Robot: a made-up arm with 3 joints. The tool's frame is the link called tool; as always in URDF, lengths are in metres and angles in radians.
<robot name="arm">
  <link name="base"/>
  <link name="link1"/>
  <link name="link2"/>
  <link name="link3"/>
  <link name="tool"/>
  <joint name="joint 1" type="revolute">
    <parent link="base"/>
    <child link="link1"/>
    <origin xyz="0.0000 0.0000 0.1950" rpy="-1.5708 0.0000 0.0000"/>
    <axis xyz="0 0 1"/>
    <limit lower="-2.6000" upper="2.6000"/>
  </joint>
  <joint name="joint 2" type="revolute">
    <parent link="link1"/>
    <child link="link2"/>
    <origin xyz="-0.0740 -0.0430 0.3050" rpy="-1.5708 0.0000 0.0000"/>
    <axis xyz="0 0 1"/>
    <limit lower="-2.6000" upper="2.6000"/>
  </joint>
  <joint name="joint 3" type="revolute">
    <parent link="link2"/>
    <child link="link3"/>
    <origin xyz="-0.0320 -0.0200 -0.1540" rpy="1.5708 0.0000 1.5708"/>
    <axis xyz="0 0 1"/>
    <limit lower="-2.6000" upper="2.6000"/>
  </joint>
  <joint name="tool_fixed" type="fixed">
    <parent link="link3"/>
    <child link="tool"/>
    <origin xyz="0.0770 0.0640 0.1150" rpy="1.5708 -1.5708 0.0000"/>
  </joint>
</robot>
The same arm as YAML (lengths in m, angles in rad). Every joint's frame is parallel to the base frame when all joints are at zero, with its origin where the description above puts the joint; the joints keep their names.
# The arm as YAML. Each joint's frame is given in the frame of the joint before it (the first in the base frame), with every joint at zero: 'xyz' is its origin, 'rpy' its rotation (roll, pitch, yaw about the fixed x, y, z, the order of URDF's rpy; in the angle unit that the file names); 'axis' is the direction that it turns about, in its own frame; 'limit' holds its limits. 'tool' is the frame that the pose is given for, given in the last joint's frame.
units:
  length: m
  angle: rad
joints:
  - name: joint 1
    type: revolute
    origin:
      xyz: [0.0, 0.0, 0.195]
      rpy: [0.0, 0.0, 0.0]
    axis: "+y"
    limit:
      lower: -2.6
      upper: 2.6
  - name: joint 2
    type: revolute
    origin:
      xyz: [-0.074, 0.305, 0.043]
      rpy: [0.0, 0.0, 0.0]
    axis: "-z"
    limit:
      lower: -2.6
      upper: 2.6
  - name: joint 3
    type: revolute
    origin:
      xyz: [-0.032, 0.02, 0.154]
      rpy: [0.0, 0.0, 0.0]
    axis: "+x"
    limit:
      lower: -2.6
      upper: 2.6
tool:
  origin:
    xyz: [0.115, -0.077, -0.064]
    rpy: [0.0, 0.0, 0.0]

